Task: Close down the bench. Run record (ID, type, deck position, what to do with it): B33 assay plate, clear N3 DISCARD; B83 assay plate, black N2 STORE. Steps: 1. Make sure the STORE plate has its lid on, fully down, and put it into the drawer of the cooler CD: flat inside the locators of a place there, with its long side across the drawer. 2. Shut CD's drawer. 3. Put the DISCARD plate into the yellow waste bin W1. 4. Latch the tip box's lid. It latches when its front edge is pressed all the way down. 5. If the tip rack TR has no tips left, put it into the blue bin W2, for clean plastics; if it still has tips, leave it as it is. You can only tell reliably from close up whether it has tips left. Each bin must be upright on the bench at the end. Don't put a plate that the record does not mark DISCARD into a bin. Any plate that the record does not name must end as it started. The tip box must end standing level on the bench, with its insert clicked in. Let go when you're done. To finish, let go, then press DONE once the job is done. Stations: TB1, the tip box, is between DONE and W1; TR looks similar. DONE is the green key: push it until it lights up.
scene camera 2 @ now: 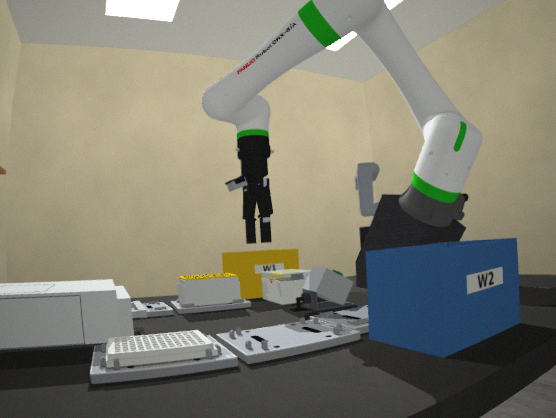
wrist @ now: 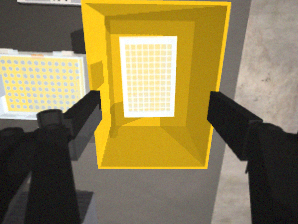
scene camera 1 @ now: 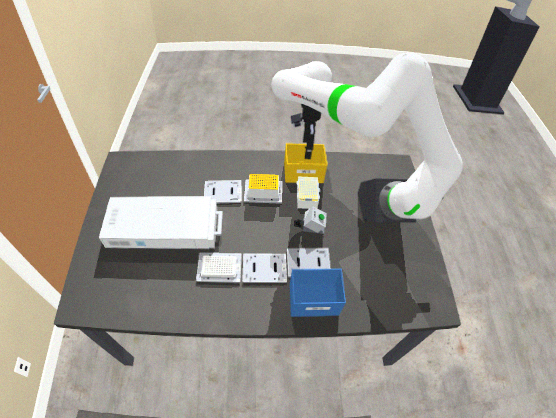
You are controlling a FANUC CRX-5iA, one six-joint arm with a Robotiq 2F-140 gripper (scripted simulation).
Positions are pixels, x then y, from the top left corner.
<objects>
blue bin W2: scene camera 2; scene camera 1; not seen in the wrist view (out of frame)
yellow bin W1: scene camera 2; wrist; scene camera 1 294,153
same spot on yellow bin W1: [scene camera 2: 248,265] = [wrist: 96,36]
same spot on blue bin W2: [scene camera 2: 441,299] = [scene camera 1: 292,309]
</objects>
